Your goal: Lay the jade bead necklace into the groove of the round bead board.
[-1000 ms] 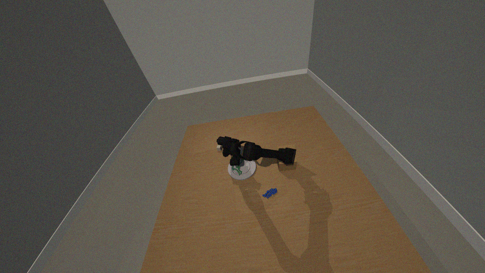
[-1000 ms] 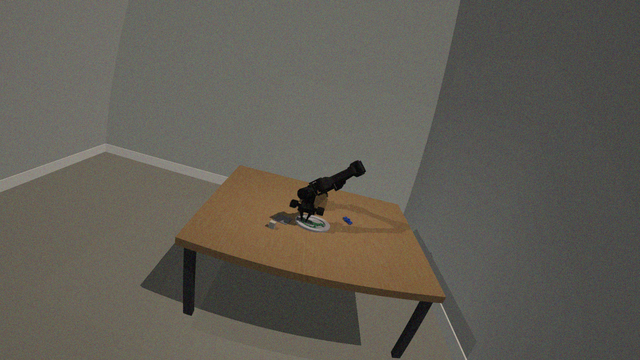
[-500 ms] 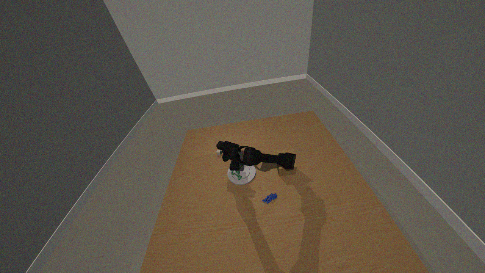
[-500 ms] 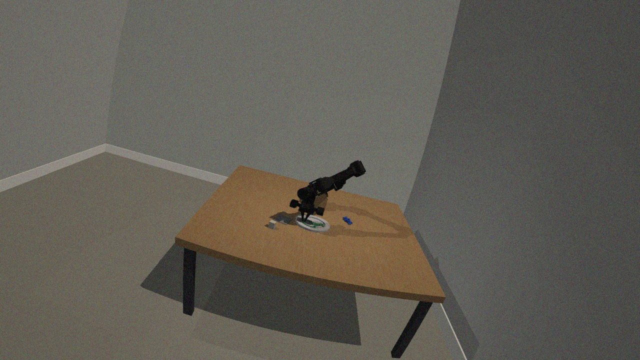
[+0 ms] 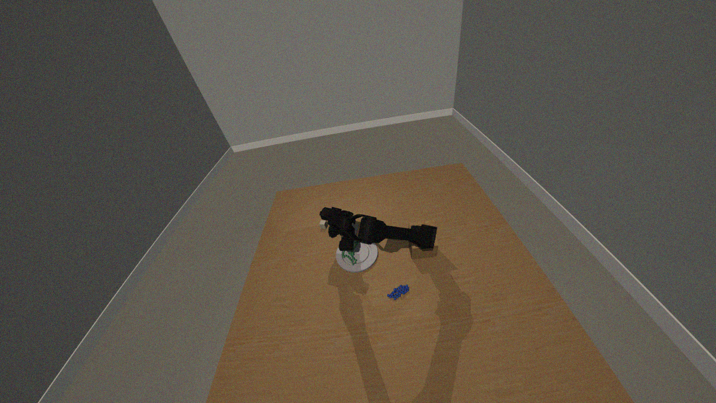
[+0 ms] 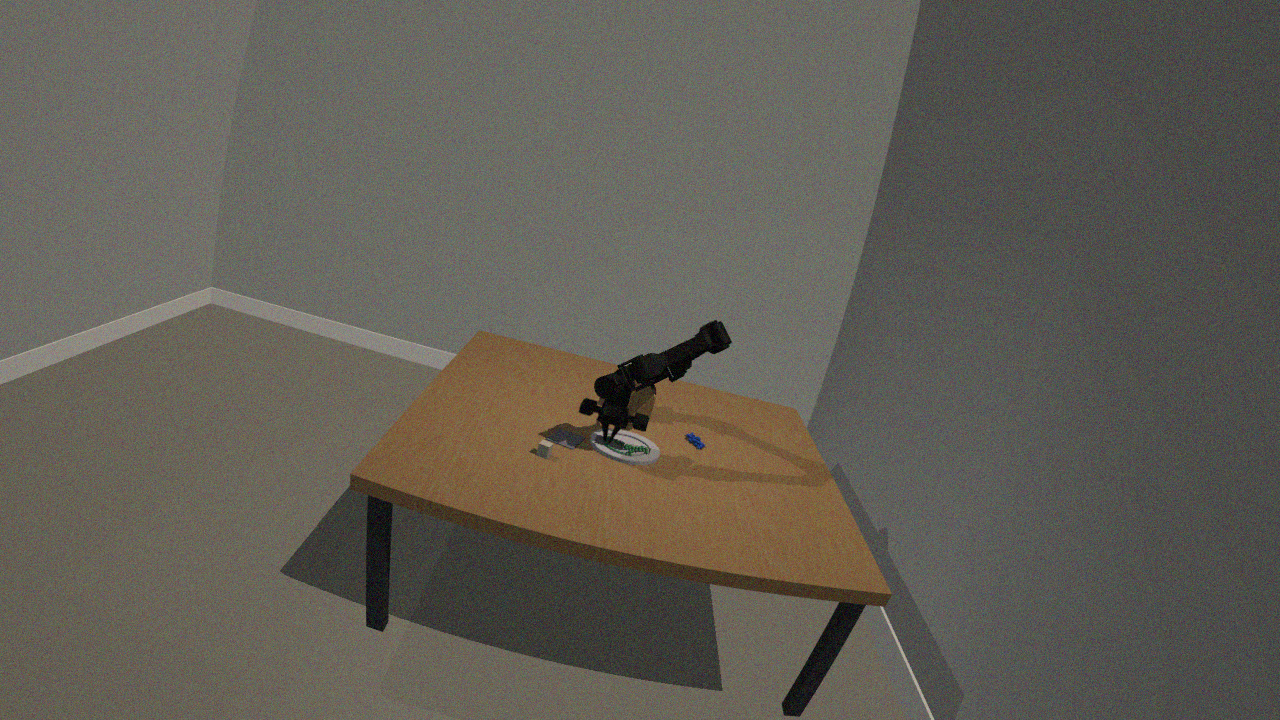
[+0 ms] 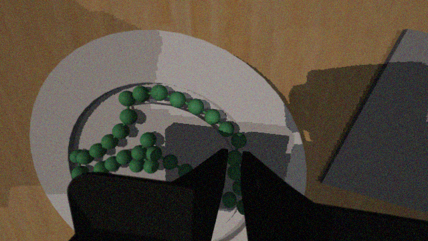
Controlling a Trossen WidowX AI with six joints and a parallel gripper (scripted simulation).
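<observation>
Right now my gripper tip is 30 mm past the round bead board, 50 mm to the right of it and 10 mm above it. From my gripper tip the other things lie so: pale block: 150 mm ahead, 150 mm to the right; then flat grey plate: 20 mm ahead, 110 mm to the right, 10 mm below.
</observation>
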